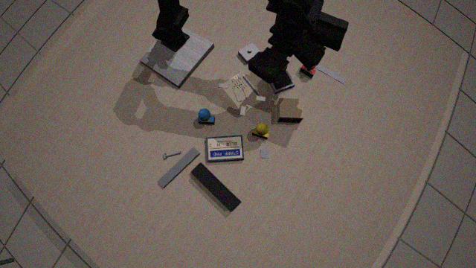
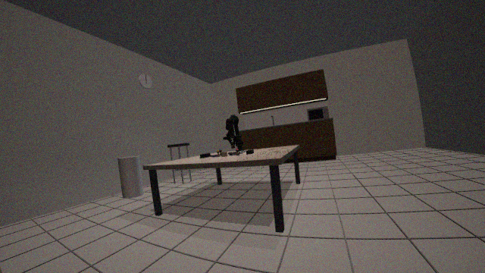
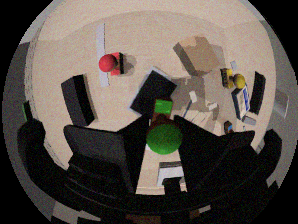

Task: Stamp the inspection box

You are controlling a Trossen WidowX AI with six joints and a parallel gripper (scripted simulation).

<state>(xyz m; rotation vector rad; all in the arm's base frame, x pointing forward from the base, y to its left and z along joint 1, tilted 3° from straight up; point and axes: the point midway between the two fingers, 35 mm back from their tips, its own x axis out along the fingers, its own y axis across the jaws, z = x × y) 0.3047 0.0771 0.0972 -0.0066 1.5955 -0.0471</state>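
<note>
Right now my gripper tip is 10 cm above the white lined card, 9 cm to the left of it and 5 cm past it. The rest, counted from my gripper tip: black ink pad: 9 cm below, 1 cm to the left; green-knobbed stamp: right at my gripper tip; red stamp: 7 cm to the left, 7 cm below, 6 cm ahead.
</note>
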